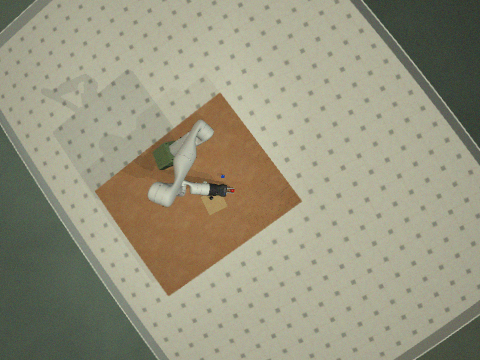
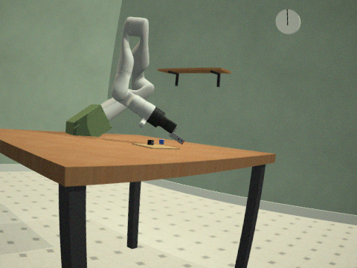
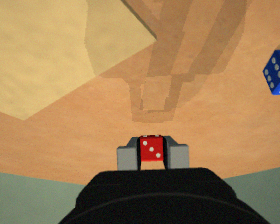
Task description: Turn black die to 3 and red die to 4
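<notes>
Now: hand 1 cm to the right of the red die, 1 cm short of it and 1 cm above it. The rest, counted from my hand: tan mat 14 cm to the right, 3 cm below; then blue die 11 cm behind, 2 cm below; then black die 14 cm to the right, 3 cm behind, 2 cm below.
</notes>
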